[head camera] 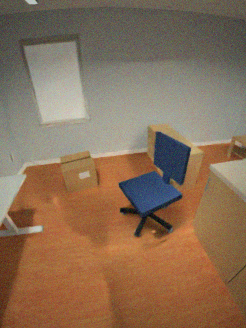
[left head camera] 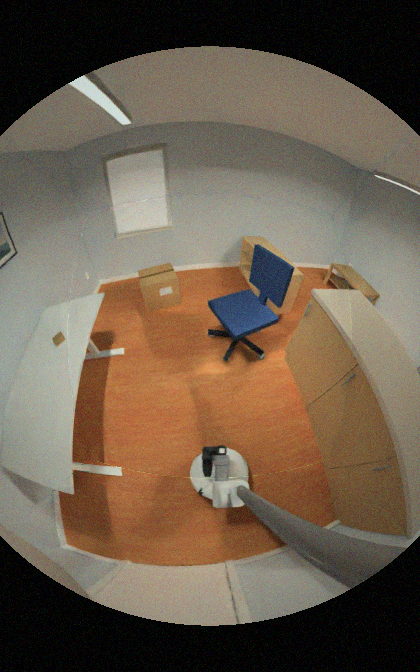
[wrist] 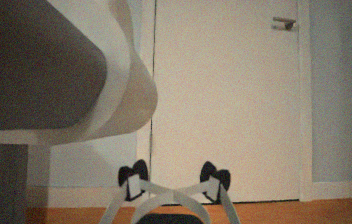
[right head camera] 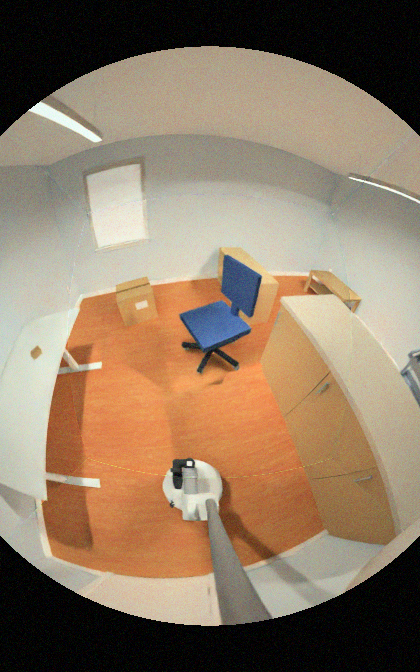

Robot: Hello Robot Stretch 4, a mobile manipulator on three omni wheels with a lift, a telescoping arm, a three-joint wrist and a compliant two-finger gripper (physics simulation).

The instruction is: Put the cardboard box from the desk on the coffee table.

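Note:
A small brown cardboard box lies on the white desk at the left, toward its far end. The low wooden coffee table stands at the far right by the wall, partly hidden behind the long cabinet. My gripper is open in the wrist view, its two fingers apart with no object between them. It faces a door, away from both the desk and the coffee table.
A blue office chair stands mid-room, before a wooden shelf unit. A larger carton sits on the floor near the back wall. The long cabinet runs along the right. A door shows in the wrist view.

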